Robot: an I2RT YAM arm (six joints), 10 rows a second.
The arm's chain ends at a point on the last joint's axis. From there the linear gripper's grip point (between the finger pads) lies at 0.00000 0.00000 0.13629 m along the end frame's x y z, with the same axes.
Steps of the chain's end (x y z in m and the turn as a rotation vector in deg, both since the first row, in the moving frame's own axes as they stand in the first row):
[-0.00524 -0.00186 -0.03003 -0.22 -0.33 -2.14]
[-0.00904 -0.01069 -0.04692 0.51 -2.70 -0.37]
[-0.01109 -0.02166 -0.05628 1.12 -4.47 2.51]
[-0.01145 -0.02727 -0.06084 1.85 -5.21 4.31]
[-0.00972 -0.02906 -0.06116 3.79 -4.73 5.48]
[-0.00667 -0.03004 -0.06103 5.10 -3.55 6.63]
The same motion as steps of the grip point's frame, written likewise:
[-0.00602 -0.00132 -0.03003 -0.22 -0.33 -2.14]
[-0.01546 -0.01188 -0.04708 0.51 -2.70 -0.37]
[-0.02165 -0.02455 -0.05672 1.12 -4.47 2.51]
[-0.02365 -0.03213 -0.06147 1.85 -5.21 4.31]
[-0.02050 -0.03858 -0.06192 3.79 -4.73 5.48]
[-0.01438 -0.04261 -0.06183 5.10 -3.55 6.63]

